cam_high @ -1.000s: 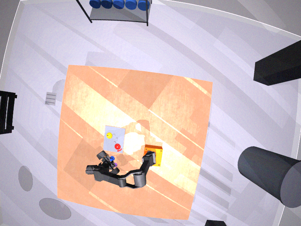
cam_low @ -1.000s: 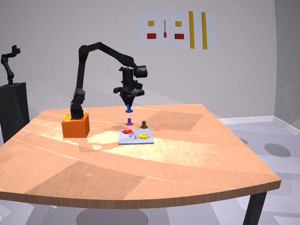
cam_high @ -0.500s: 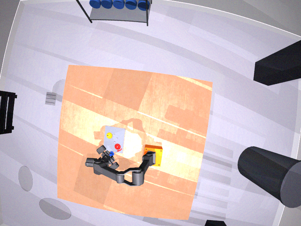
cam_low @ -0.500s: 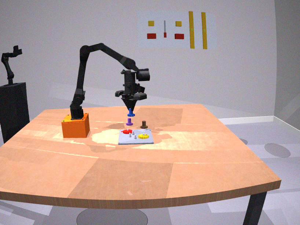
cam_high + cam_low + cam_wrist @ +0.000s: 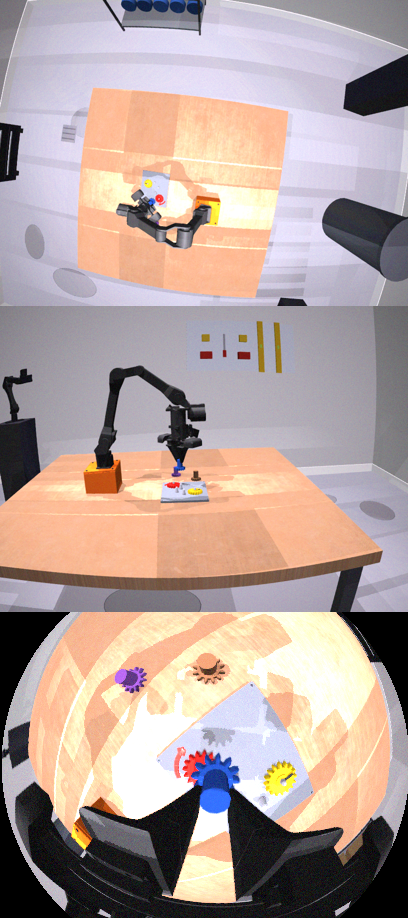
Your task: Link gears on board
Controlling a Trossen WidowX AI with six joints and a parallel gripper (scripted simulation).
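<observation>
Right now the red gear is 30 mm behind my gripper tip, 10 mm to the right of it and 90 mm below it. From my gripper tip the other things lie so: yellow gear 60 mm ahead, 80 mm to the right, 90 mm below; blue gear 10 mm below; red arrow 50 mm behind, 20 mm to the left, 90 mm below.
</observation>
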